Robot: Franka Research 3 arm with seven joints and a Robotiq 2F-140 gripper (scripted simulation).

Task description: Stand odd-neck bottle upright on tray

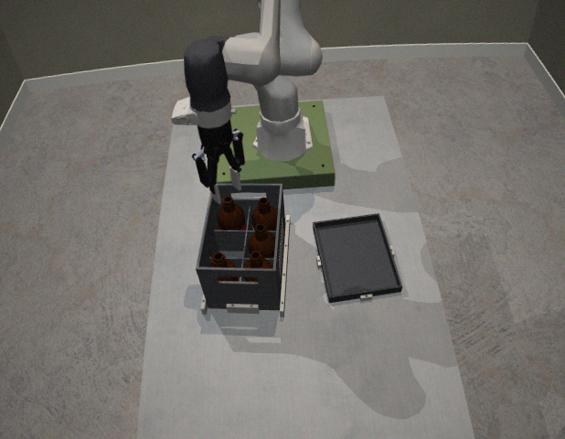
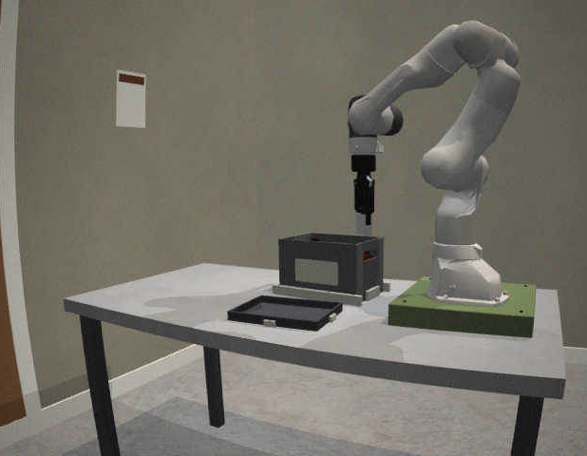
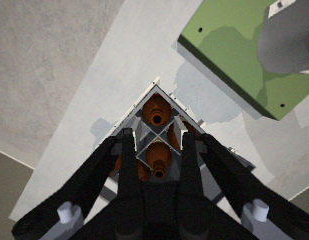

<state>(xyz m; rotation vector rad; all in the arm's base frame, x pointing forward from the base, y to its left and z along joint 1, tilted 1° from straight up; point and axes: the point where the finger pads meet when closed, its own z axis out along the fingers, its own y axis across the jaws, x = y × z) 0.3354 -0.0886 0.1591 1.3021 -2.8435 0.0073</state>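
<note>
Now: hand 13 cm above the brown bottle. The rest, counted from my hand: black tray: 4 cm ahead, 33 cm to the left, 20 cm below; then dark grey crate: 9 cm ahead, 5 cm to the left, 13 cm below; then glass bottle: 18 cm ahead, 1 cm to the left, 13 cm below.
</note>
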